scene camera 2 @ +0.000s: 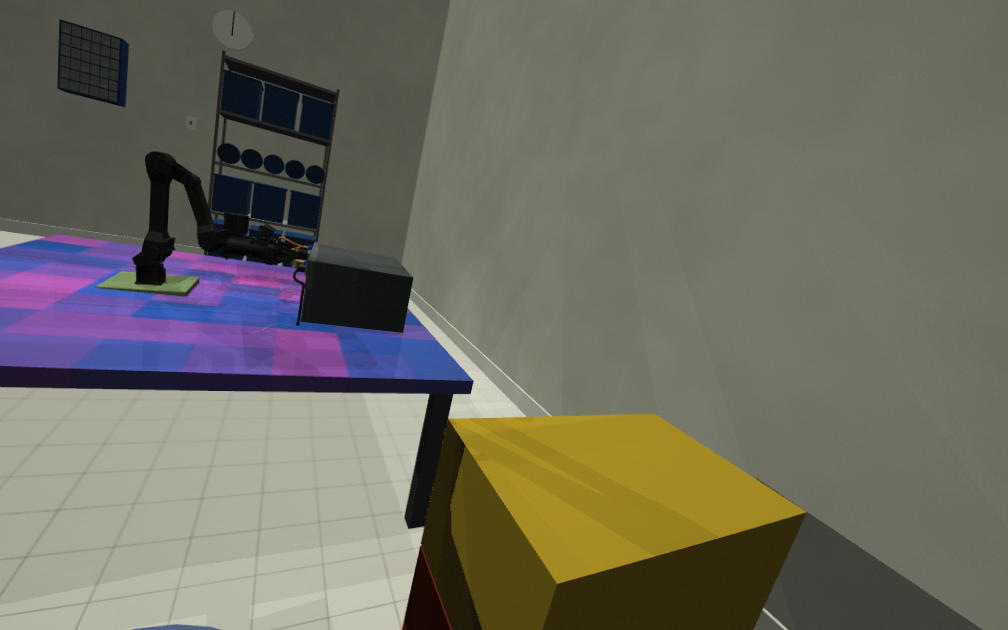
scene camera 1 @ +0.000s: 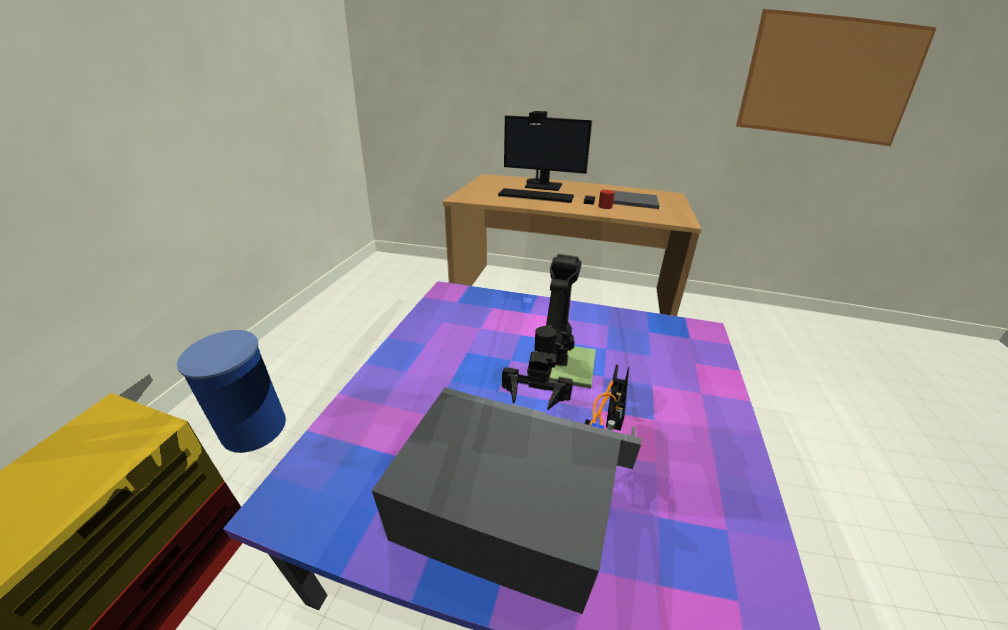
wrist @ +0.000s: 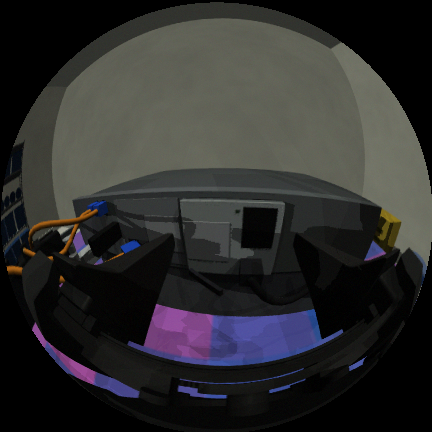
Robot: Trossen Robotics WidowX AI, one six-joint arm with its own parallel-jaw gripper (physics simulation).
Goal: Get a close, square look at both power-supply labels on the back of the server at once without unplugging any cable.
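Where they show: gripper, fingertip midpoint: (scene camera 2: 298, 255) (scene camera 1: 530, 405) (wrist: 236, 239); arm's base, link origin: (scene camera 2: 150, 282) (scene camera 1: 558, 359).
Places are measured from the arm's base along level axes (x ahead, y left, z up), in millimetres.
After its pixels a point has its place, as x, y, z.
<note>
The dark grey server (scene camera 1: 498, 475) {636, -74, 183} (scene camera 2: 356, 297) {564, -283, 90} (wrist: 332, 225) {427, -155, 155} lies on the checkered table (scene camera 1: 691, 553) {621, 365, -10} (scene camera 2: 297, 356) {387, -555, -11} (wrist: 260, 335) {397, -94, -11}. My gripper (scene camera 1: 532, 403) {403, -45, 159} (wrist: 236, 239) {403, -45, 159} is open and empty, level with the server's back and a little away from it. Between the fingers in the wrist view, a light grey power-supply face (wrist: 190, 207) {436, -11, 171} shows nearly square, with a black square opening (wrist: 259, 227) {428, -68, 156} and a paler rectangle at its left. No readable label text shows, and a second label cannot be made out. A black cable (wrist: 275, 299) {392, -84, 100} hangs below this face.
Orange cables (scene camera 1: 603, 397) {329, 135, 154} (wrist: 60, 222) {384, 108, 181} with blue plugs (wrist: 97, 207) {445, 106, 173} are at the server's left in the wrist view, beside my left-hand finger. A black upright rail (scene camera 1: 618, 401) {336, 174, 154} stands near them. A yellow cabinet (scene camera 1: 81, 460) (scene camera 2: 624, 482) (wrist: 390, 230) and a blue bin (scene camera 1: 237, 401) stand beside the table.
</note>
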